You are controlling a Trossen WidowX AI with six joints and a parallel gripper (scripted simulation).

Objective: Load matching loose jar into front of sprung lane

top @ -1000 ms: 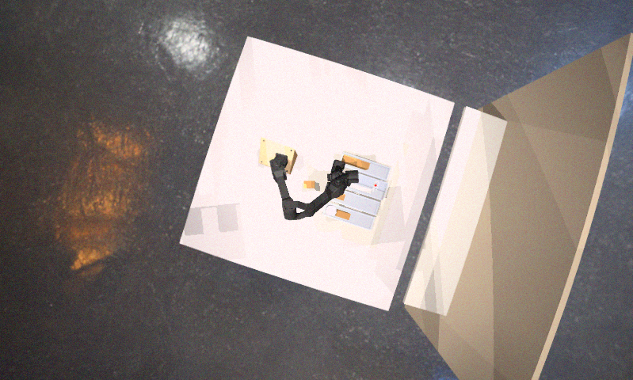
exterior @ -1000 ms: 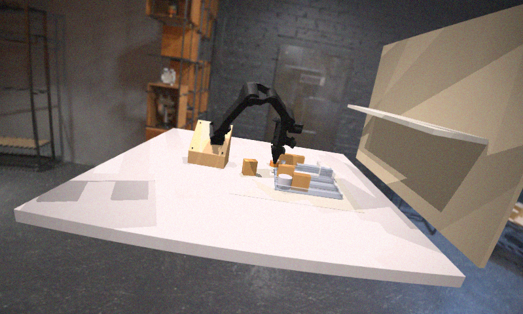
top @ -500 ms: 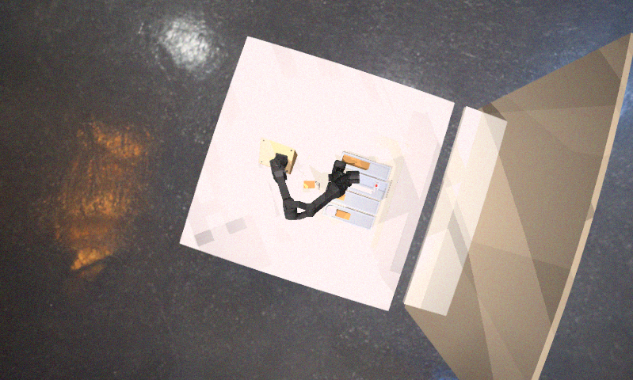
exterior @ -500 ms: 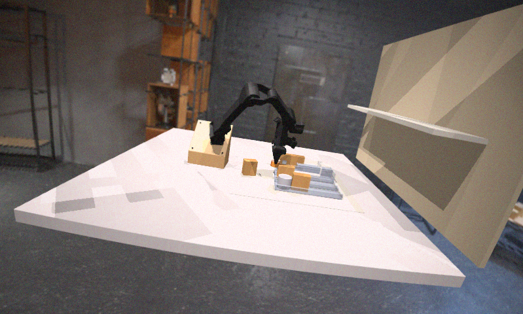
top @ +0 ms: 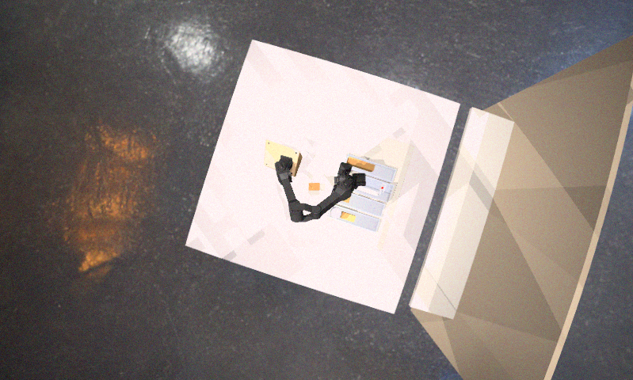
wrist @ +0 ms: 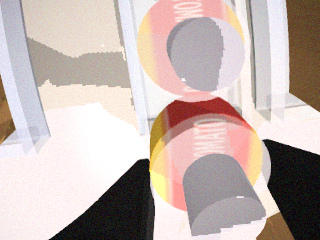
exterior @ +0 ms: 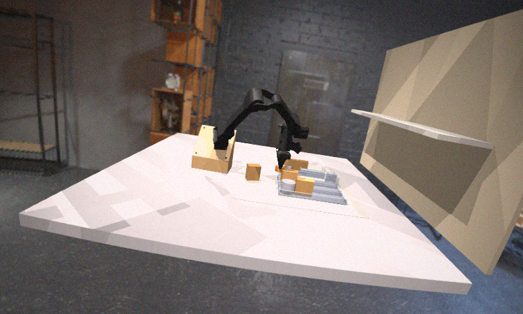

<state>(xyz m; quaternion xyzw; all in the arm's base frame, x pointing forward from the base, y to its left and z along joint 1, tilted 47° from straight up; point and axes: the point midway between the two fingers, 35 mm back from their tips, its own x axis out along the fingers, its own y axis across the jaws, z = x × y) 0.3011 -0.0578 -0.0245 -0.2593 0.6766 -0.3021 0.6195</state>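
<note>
The brown box lies 13 cm behind my gripper tip, 7 cm to the right of it and 2 cm below it.
</note>
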